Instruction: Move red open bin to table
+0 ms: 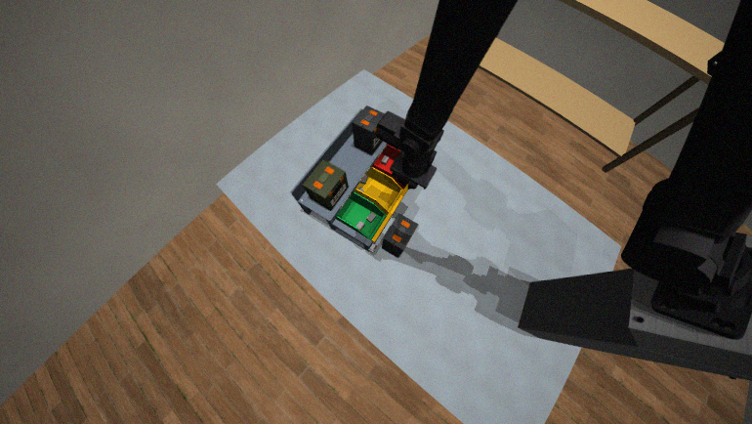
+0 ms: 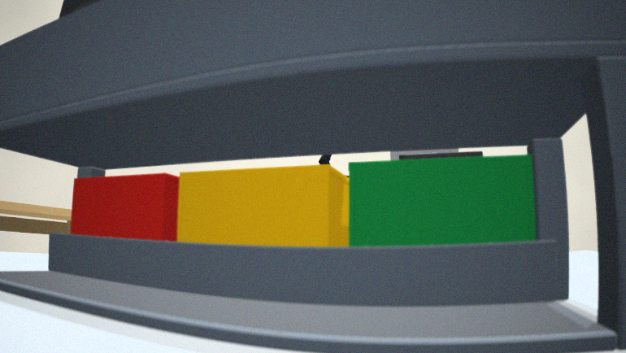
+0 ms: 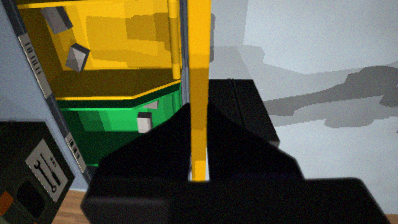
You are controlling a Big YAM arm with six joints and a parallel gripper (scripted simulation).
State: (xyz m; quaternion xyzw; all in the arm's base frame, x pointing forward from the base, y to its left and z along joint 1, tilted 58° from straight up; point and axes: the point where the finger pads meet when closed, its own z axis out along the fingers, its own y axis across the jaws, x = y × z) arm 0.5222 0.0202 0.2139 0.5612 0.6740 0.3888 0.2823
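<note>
Right now the thin yellow rod is 1 cm below my hand. From my hand the other things lie so: green bin: 14 cm to the left, 14 cm below, 6 cm ahead; then yellow bin: 14 cm below, 10 cm ahead, 4 cm to the left; then red open bin: 14 cm below, 14 cm ahead, 6 cm to the right.
</note>
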